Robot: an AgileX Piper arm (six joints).
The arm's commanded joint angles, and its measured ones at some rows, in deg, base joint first. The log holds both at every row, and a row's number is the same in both.
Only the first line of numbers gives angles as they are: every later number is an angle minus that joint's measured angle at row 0.
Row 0, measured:
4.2 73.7 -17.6 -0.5 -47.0 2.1
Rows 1 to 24, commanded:
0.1 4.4 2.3 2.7 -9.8 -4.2
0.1 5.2 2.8 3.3 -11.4 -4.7
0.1 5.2 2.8 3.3 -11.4 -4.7
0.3 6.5 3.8 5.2 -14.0 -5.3
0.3 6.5 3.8 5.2 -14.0 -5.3
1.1 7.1 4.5 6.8 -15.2 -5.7
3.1 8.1 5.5 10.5 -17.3 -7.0
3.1 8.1 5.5 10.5 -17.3 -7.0
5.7 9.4 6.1 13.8 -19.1 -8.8
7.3 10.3 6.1 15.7 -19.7 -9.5
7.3 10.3 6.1 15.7 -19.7 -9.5
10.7 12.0 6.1 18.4 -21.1 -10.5
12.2 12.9 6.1 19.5 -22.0 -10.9
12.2 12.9 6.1 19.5 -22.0 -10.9
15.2 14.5 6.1 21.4 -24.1 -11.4
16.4 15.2 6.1 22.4 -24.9 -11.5
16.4 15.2 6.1 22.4 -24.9 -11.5
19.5 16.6 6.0 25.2 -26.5 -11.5
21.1 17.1 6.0 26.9 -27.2 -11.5
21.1 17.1 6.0 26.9 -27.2 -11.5
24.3 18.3 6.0 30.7 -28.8 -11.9
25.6 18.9 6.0 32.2 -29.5 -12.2
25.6 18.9 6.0 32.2 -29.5 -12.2
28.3 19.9 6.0 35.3 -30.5 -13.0
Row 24, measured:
25.0 18.9 6.1 30.5 -22.0 -11.4
